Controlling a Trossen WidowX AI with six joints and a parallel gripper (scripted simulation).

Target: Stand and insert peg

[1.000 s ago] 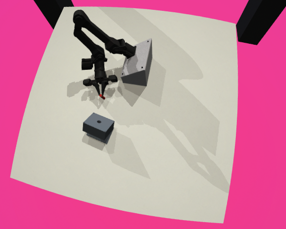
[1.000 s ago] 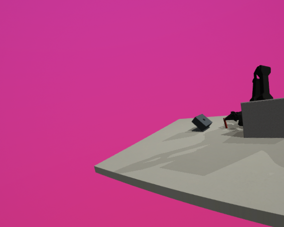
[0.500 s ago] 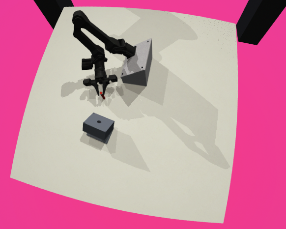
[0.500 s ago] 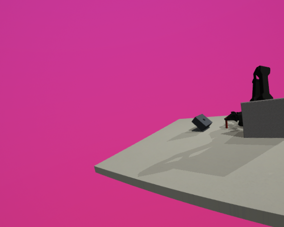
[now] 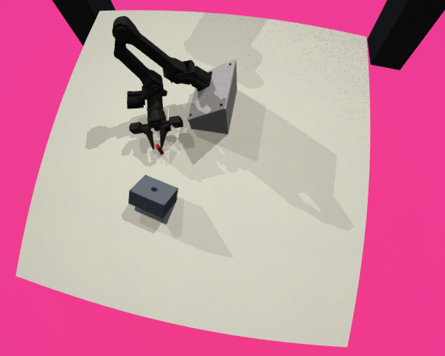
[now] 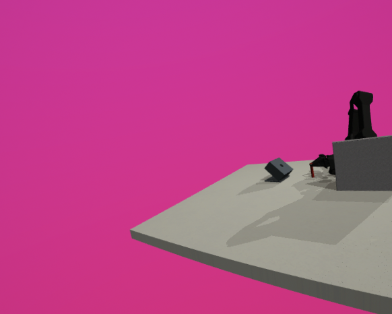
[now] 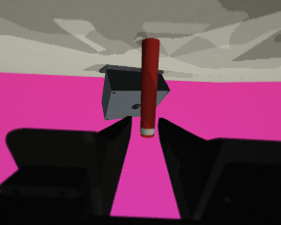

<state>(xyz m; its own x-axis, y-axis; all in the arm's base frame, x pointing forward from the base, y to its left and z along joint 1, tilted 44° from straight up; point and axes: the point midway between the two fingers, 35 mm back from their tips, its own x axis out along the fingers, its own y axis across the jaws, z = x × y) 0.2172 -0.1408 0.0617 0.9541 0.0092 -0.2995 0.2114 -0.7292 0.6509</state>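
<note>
My gripper tip is now 1 cm past the red peg and 1 cm above it. Round my gripper tip: dark sloped panel (17 cm ahead, 1 cm to the left).
</note>
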